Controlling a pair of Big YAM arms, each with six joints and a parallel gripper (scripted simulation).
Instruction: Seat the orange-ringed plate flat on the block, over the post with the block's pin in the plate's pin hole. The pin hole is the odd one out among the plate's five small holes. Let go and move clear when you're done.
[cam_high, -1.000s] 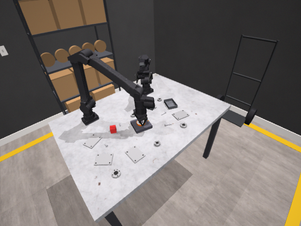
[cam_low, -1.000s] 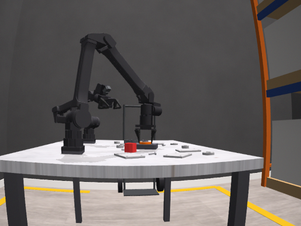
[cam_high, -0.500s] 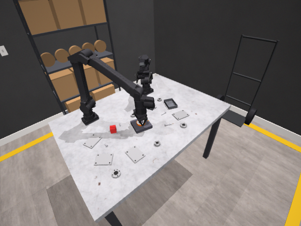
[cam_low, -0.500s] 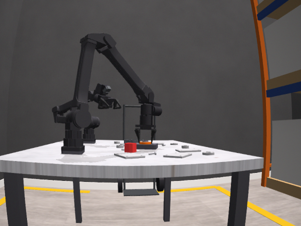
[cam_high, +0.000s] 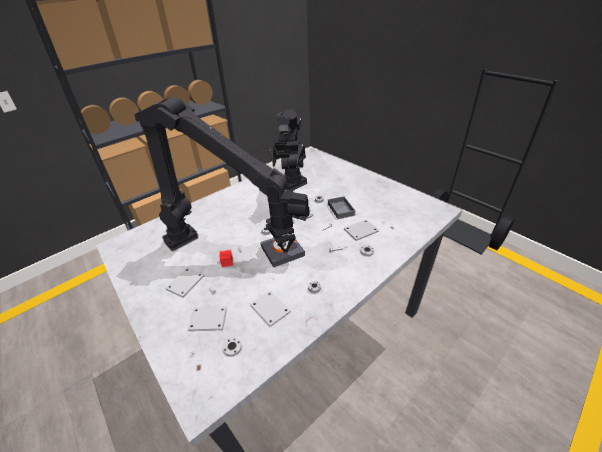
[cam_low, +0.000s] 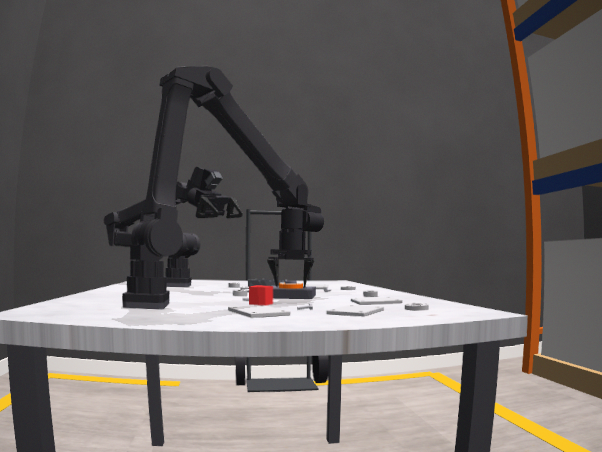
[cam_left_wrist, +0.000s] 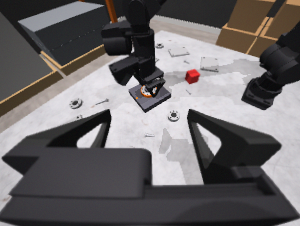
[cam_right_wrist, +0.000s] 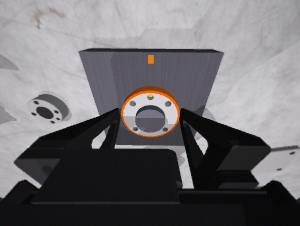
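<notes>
Now: right hand right at the orange-ringed plate. The rest, counted from my right hand: red cube: 90 mm behind, 180 mm to the right, 10 mm below; then dark tray: 30 mm behind, 350 mm to the left, 30 mm below; then dark grey block: 10 mm ahead, 30 mm to the left, 10 mm below.
</notes>
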